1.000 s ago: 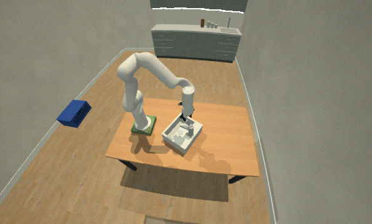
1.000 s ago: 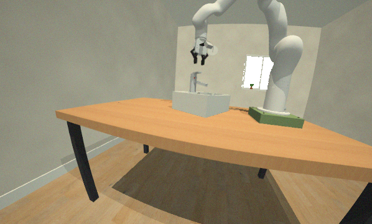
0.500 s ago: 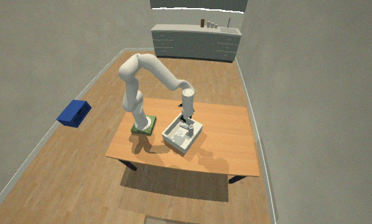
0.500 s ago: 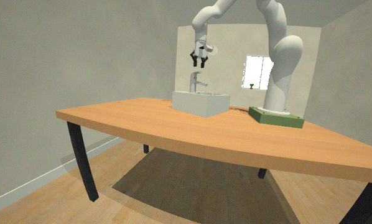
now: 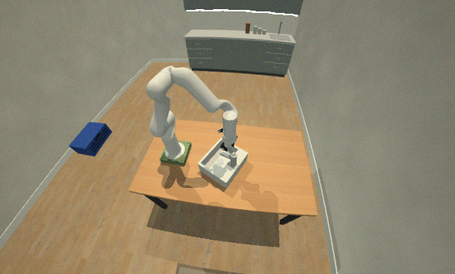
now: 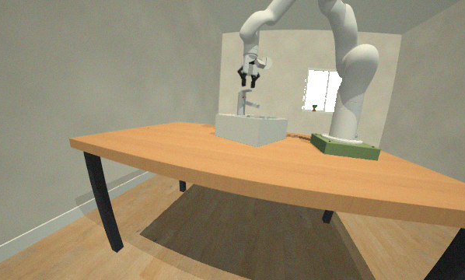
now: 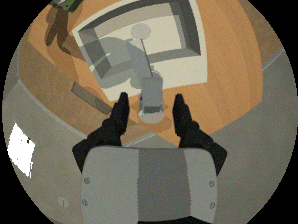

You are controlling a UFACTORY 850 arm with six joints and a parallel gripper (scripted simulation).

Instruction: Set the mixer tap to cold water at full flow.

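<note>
The grey lever lies 10 mm ahead of my hand, 10 mm to the right of it and 40 mm below it. Also, from my hand: white basin (60 mm behind, 20 mm to the left, 270 mm below).
</note>
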